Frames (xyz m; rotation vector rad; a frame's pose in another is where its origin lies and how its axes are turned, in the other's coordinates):
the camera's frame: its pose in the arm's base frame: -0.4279 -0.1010 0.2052 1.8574 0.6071 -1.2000
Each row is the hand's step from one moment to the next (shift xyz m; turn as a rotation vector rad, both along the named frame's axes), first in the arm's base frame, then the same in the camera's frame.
Working: the arm's base frame: its pose in the camera's frame: 0.3650 0.1879 -0.2586 -1.8574 -0.6071 1.2000

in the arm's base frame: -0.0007 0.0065 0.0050 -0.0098 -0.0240 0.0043
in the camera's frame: -0.0051 -0.0022 -0.0061 -0.0072 0.0074 0.0242
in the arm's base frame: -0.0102 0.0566 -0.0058 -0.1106 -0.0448 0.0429
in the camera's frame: -0.0012 -0.0407 -0.0411 -0.0845 -0.0422 0.0846
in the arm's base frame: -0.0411 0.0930 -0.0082 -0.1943 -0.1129 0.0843
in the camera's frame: -0.0136 -0.0845 -0.0555 -0.1553 -0.0522 0.1754
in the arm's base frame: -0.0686 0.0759 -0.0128 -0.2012 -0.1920 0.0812
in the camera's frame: -0.0206 -0.0975 -0.0263 -0.1526 -0.0154 0.2458
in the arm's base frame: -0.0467 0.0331 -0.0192 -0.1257 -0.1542 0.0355
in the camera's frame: -0.0039 -0.0602 -0.0002 -0.0803 0.0033 0.1854
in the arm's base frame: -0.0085 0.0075 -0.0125 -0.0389 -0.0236 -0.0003
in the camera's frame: 0.0074 -0.0152 0.0006 -0.0155 -0.0164 0.0395
